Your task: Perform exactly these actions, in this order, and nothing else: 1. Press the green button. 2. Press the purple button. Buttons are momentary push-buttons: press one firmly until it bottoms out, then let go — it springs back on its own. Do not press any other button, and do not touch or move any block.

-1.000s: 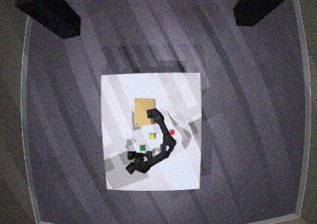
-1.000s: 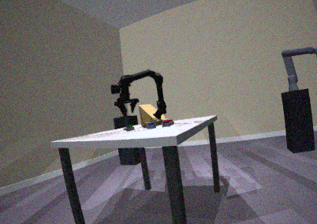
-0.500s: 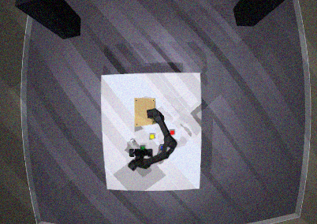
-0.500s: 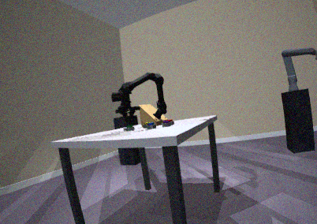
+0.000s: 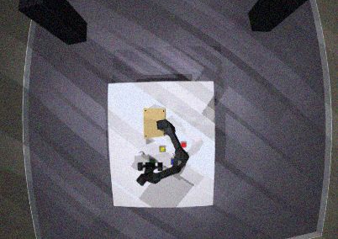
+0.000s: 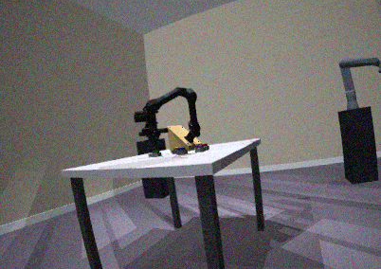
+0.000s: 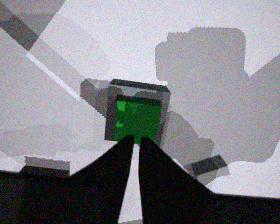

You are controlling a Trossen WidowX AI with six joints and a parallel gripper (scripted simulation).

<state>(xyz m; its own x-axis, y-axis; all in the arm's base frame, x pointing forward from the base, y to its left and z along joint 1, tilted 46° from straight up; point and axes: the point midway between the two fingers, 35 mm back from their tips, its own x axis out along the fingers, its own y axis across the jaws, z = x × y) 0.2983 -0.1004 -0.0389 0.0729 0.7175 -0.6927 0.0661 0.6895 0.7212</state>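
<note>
My gripper tip is now 30 mm above the green button. Also, from my gripper tip: blue button (180 mm to the left, 30 mm below, 10 mm ahead); yellow button (100 mm behind, 90 mm to the left, 30 mm below); purple button (280 mm to the left, 30 mm below, 20 mm behind).
</note>
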